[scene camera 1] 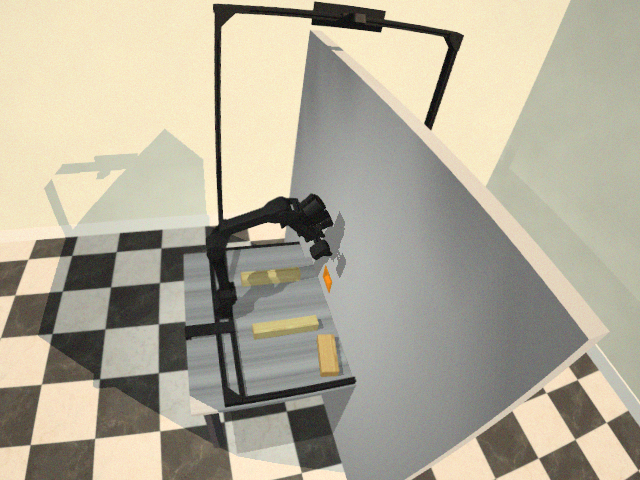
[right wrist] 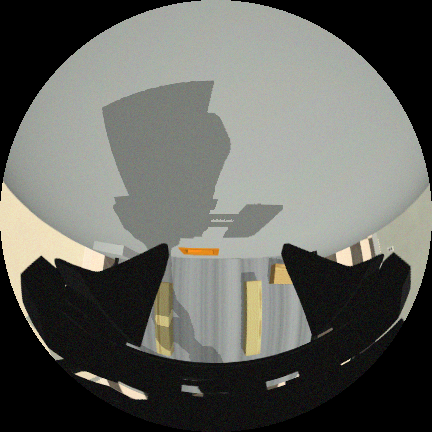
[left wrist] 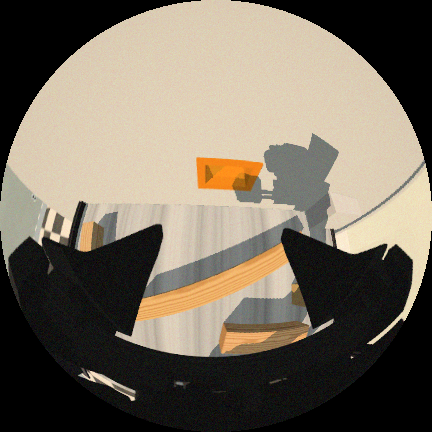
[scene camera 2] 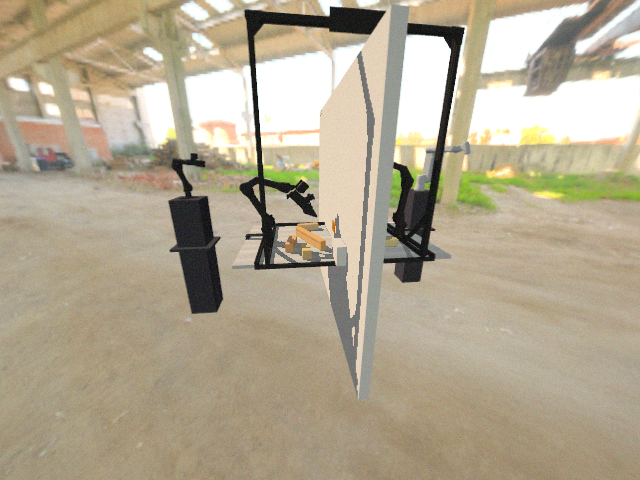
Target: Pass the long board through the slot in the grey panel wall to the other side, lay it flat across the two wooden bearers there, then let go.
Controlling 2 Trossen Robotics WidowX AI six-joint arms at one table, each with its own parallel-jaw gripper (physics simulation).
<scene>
The left gripper (left wrist: pixel 224 232) is open, with nothing in its grasp. The right gripper (scene camera 1: pixel 327 245) is open and holds nothing. Also in view: an orange-rimmed slot (left wrist: pixel 218 173) and a grey panel wall (scene camera 1: pixel 450 316).
The right gripper also shows in the right wrist view (right wrist: pixel 227 250). The grey panel wall is seen too in the right wrist view (right wrist: pixel 215 131) and in the left wrist view (left wrist: pixel 127 126).
</scene>
